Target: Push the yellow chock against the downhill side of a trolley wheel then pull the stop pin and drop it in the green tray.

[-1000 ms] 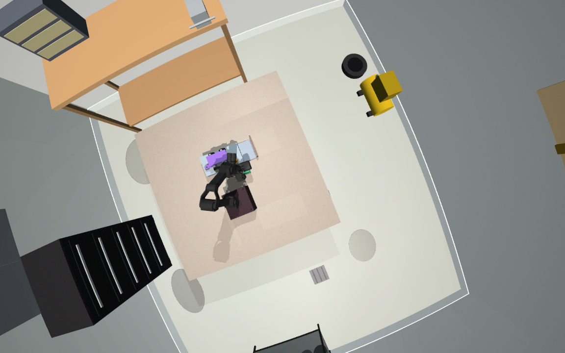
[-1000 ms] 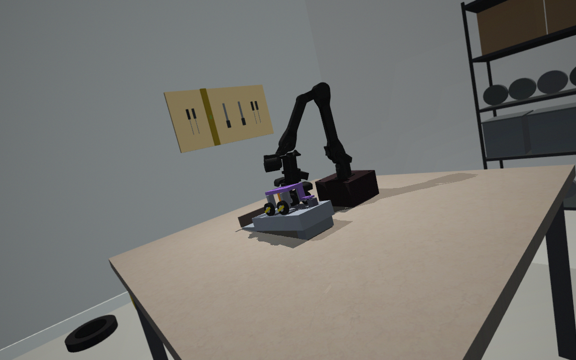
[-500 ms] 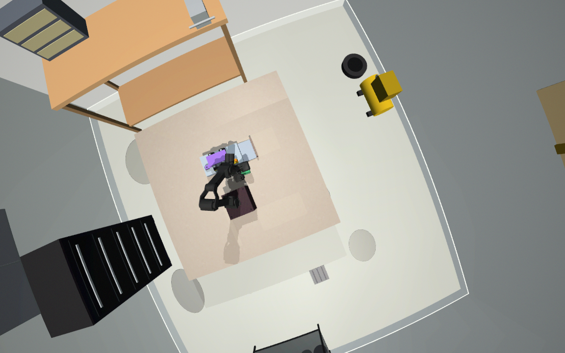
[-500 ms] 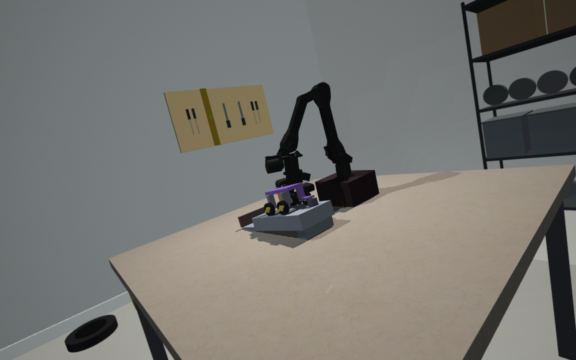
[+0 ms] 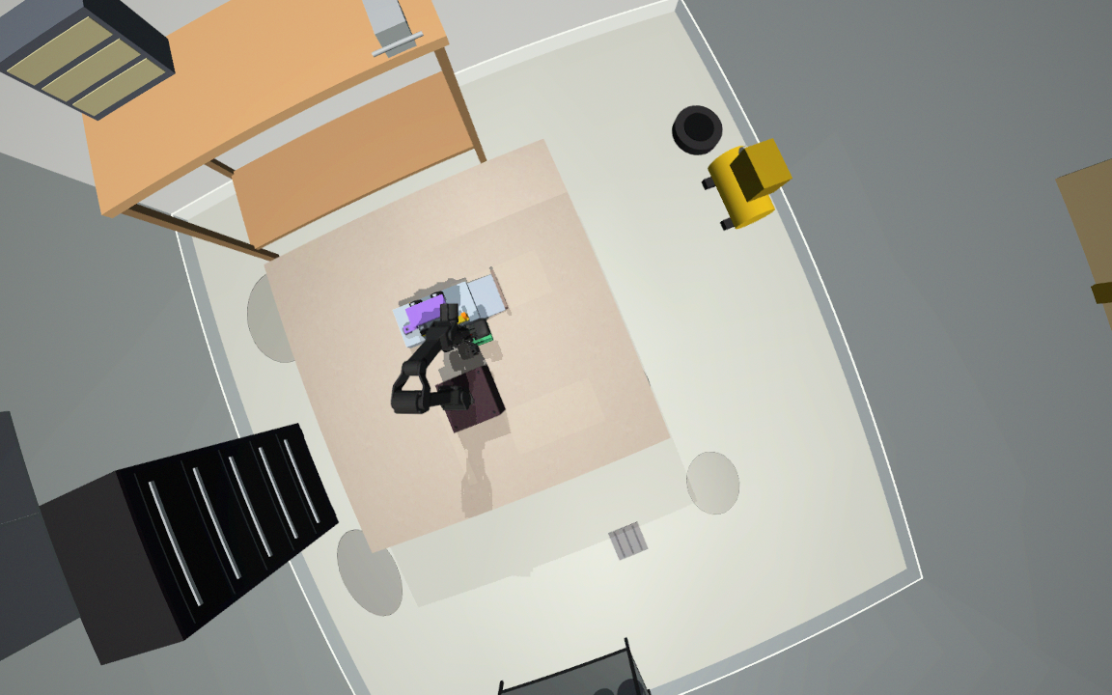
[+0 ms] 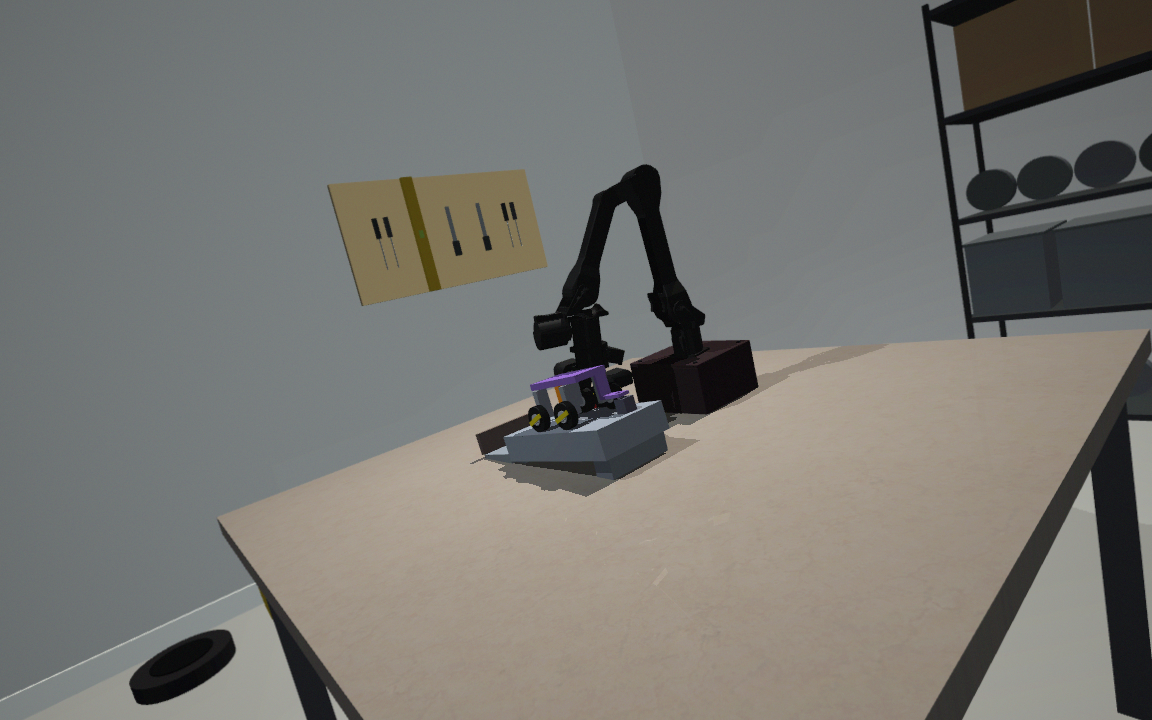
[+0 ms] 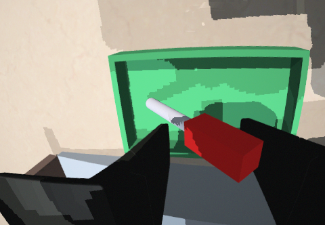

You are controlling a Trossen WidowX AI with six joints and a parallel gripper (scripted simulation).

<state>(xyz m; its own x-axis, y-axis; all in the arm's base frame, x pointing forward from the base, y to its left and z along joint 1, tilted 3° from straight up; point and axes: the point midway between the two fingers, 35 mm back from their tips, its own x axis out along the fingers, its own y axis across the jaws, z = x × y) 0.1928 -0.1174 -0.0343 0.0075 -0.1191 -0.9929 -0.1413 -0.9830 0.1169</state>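
Now: gripper tip 1 cm to the left of the red-headed stop pin. Also, from my gripper tip: grey ramp: 13 cm ahead, 8 cm to the left, 1 cm above; then green tray: 5 cm below; then yellow chock: 7 cm ahead, 1 cm to the left, 4 cm above.
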